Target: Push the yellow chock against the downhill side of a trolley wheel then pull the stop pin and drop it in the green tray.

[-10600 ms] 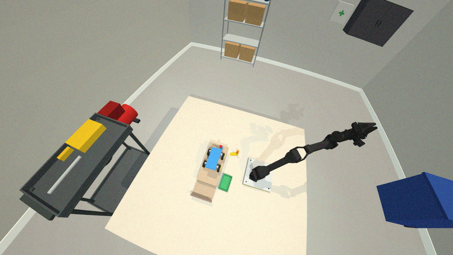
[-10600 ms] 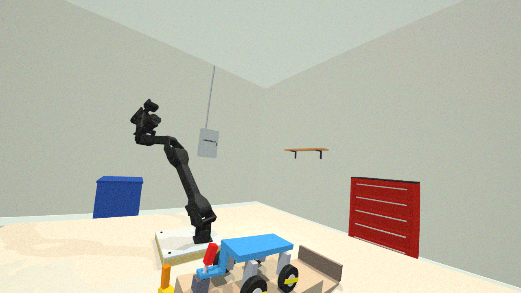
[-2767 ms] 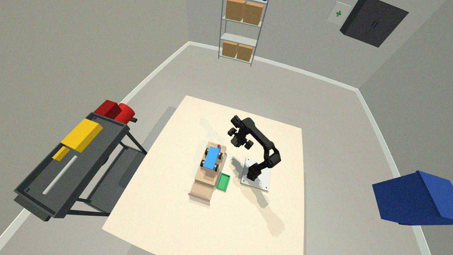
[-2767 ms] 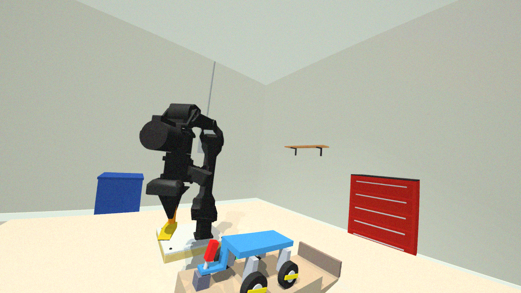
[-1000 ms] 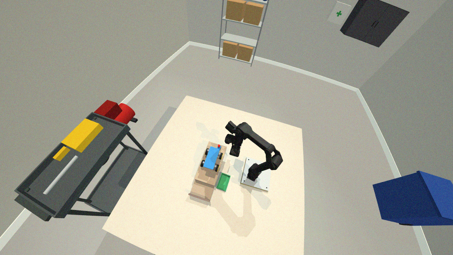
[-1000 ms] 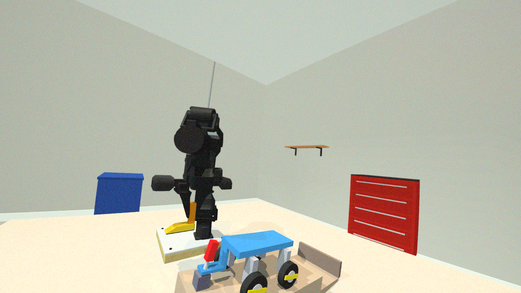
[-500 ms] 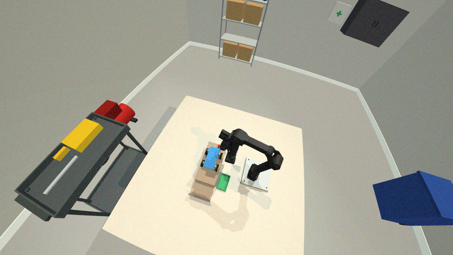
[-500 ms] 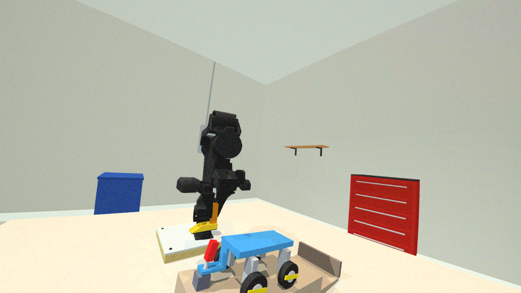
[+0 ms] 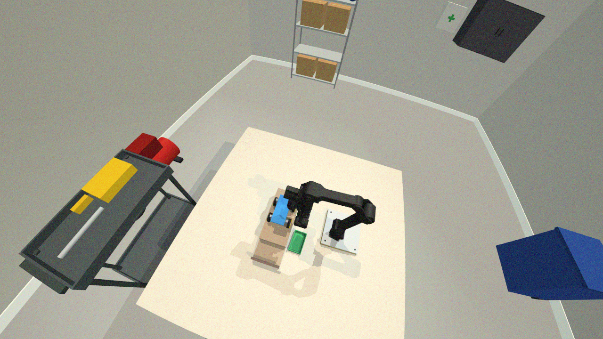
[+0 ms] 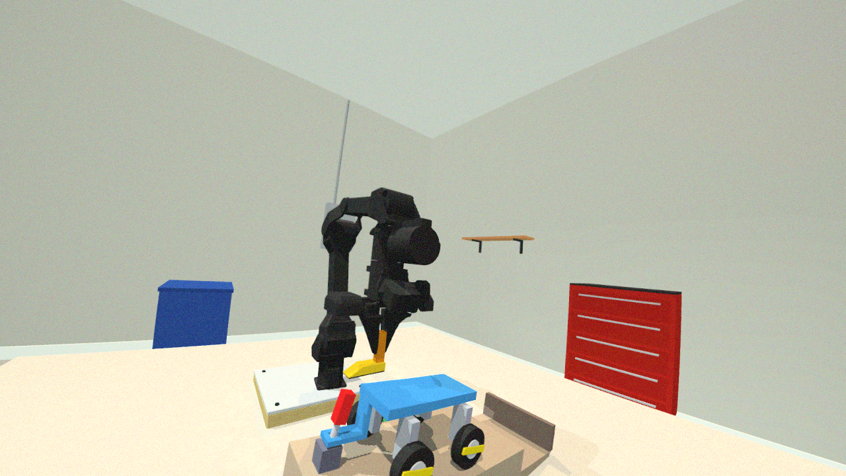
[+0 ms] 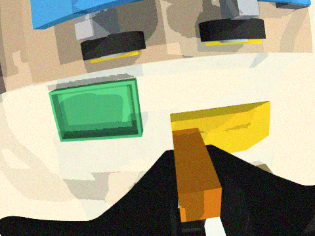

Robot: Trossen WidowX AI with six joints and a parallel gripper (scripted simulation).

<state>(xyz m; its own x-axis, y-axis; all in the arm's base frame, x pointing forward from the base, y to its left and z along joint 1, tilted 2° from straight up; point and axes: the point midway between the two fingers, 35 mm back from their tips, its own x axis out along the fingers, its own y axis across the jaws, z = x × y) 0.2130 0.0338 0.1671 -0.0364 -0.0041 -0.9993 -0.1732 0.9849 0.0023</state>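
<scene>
The red-headed stop pin is 110 mm ahead of my gripper tip, 90 mm to the right of it and 40 mm below it. From my gripper tip the other things lie so: wooden ramp: 110 mm ahead, 20 mm to the left, 120 mm below; blue-topped trolley: 110 mm ahead, 20 mm to the left, 60 mm below; yellow chock: 10 mm ahead, 20 mm to the right, 10 mm below.
</scene>
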